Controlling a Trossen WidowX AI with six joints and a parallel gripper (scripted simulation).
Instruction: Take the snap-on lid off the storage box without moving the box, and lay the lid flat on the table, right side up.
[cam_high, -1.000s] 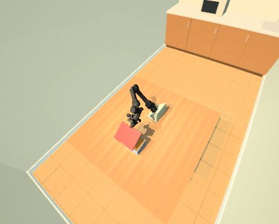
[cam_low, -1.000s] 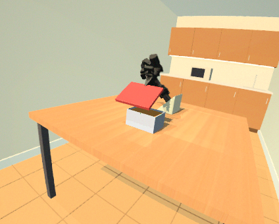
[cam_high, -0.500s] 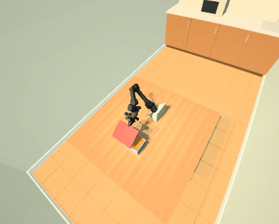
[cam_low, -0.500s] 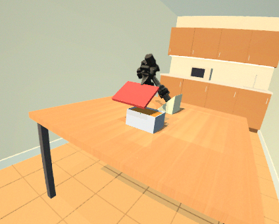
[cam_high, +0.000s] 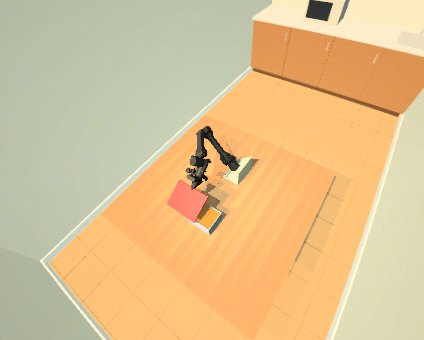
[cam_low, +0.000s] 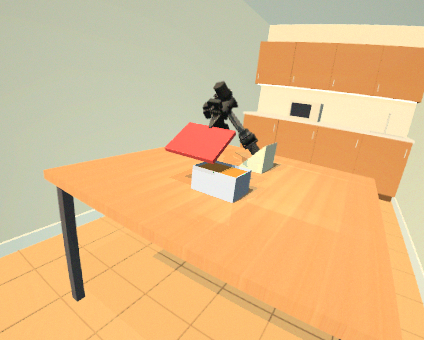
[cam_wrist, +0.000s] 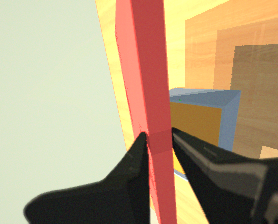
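Right now the lid is 7 cm ahead of my gripper tip and 4 cm below it. The rest, counted from my gripper tip: storage box 6 cm ahead, 11 cm to the left, 18 cm below.
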